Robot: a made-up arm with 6 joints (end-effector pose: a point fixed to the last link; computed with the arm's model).
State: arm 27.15 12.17 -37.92 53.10 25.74 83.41
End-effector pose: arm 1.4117 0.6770 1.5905 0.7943 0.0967 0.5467 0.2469
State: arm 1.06 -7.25 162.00 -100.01 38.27 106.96
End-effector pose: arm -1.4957 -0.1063 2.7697 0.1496 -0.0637 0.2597 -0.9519
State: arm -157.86 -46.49 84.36 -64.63 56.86 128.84
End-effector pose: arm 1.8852 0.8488 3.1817 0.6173 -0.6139 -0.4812 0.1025
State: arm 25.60 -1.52 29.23 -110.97 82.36 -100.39
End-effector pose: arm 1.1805 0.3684 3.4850 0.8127 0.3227 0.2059 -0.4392
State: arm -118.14 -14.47 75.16 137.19 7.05 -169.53
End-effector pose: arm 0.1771 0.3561 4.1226 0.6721 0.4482 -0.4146 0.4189
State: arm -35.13 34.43 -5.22 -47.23 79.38 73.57
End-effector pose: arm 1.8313 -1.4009 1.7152 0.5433 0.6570 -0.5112 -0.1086
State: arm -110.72 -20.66 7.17 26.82 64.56 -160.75
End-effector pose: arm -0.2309 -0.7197 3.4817 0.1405 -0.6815 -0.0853 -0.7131
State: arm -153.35 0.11 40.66 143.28 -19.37 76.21
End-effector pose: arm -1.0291 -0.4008 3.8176 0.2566 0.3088 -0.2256 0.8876
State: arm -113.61 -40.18 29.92 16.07 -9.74 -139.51
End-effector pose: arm 0.1509 0.3946 3.7654 0.0094 0.4737 -0.1712 0.8638
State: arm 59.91 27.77 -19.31 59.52 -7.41 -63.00
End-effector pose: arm 1.0503 1.6649 1.4934 0.2134 0.7643 0.5789 -0.1875
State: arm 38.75 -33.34 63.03 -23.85 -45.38 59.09
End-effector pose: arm -0.6946 -0.5008 3.8335 0.3478 0.5860 0.2678 0.6811
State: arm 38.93 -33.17 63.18 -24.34 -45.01 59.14
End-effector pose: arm -0.6914 -0.5006 3.8368 0.3432 0.5840 0.2689 0.6847
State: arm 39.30 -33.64 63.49 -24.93 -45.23 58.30
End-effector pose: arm -0.7129 -0.5231 3.8268 0.3315 0.5812 0.2741 0.6908
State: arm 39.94 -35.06 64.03 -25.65 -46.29 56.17
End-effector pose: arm -0.7698 -0.5801 3.7956 0.3098 0.5766 0.2852 0.7002
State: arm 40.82 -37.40 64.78 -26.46 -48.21 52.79
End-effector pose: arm -0.8576 -0.6706 3.7394 0.2793 0.5697 0.3021 0.7114
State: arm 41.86 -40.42 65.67 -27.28 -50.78 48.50
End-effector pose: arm -0.9631 -0.7861 3.6586 0.2436 0.5605 0.3232 0.7225
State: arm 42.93 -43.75 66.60 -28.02 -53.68 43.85
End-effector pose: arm -1.0700 -0.9119 3.5591 0.2075 0.5497 0.3455 0.7317
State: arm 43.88 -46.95 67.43 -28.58 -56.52 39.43
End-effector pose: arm -1.1635 -1.0298 3.4541 0.1758 0.5394 0.3662 0.7376
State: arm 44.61 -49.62 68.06 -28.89 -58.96 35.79
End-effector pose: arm -1.2346 -1.1247 3.3603 0.1519 0.5315 0.3825 0.7404
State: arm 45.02 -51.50 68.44 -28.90 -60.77 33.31
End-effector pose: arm -1.2816 -1.1872 3.2914 0.1378 0.5276 0.3927 0.7406
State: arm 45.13 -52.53 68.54 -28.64 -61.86 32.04
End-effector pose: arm -1.3061 -1.2166 3.2541 0.1327 0.5278 0.3968 0.7391
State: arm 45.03 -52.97 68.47 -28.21 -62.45 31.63
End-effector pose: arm -1.3167 -1.2239 3.2395 0.1339 0.5309 0.3966 0.7368
